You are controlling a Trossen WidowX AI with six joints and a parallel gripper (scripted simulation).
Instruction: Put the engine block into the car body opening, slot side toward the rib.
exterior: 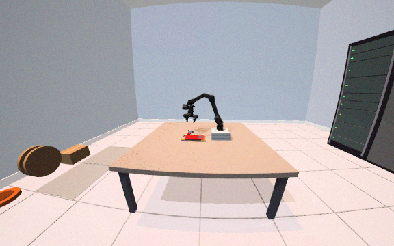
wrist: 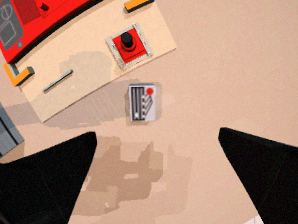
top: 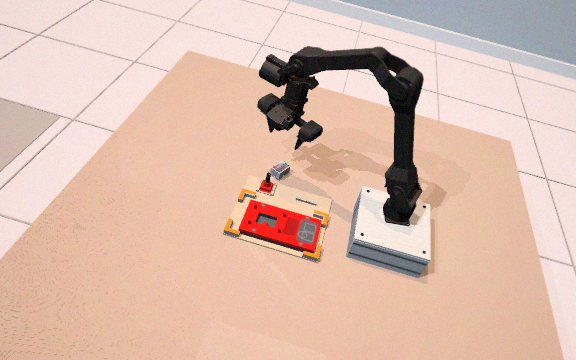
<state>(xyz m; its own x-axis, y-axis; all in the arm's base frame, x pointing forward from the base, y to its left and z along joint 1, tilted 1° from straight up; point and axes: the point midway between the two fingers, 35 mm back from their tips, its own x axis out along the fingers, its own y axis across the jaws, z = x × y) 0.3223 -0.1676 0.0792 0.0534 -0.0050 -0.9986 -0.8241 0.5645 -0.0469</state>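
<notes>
The engine block lies 10 mm behind my gripper tip, 10 mm to the left of it and 110 mm below it.
</notes>
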